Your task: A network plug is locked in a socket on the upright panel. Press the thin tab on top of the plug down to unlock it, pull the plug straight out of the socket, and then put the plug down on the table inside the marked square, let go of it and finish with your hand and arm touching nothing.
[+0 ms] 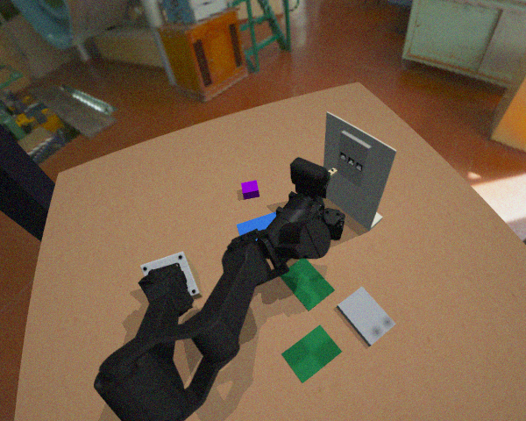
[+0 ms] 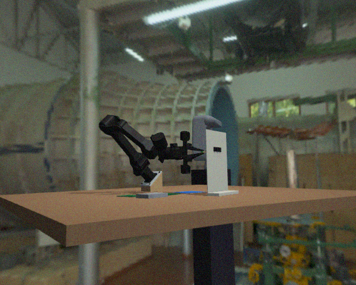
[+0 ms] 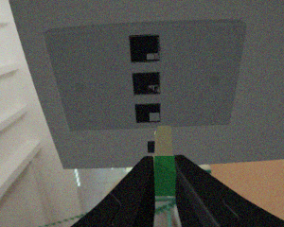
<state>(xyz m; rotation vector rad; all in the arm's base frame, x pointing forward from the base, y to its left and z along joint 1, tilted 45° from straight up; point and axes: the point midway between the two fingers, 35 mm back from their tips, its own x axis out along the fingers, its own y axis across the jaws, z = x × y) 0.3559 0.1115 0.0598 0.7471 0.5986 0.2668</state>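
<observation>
Right now my gripper tip is 180 mm above the blue marked square, 150 mm past it and 20 mm to the right of it. From my gripper tip the other things lie so: green network plug 10 mm ahead; then white upright panel 80 mm ahead, 60 mm below, 20 mm to the left; then purple cube 170 mm to the left, 170 mm below, 150 mm behind.
</observation>
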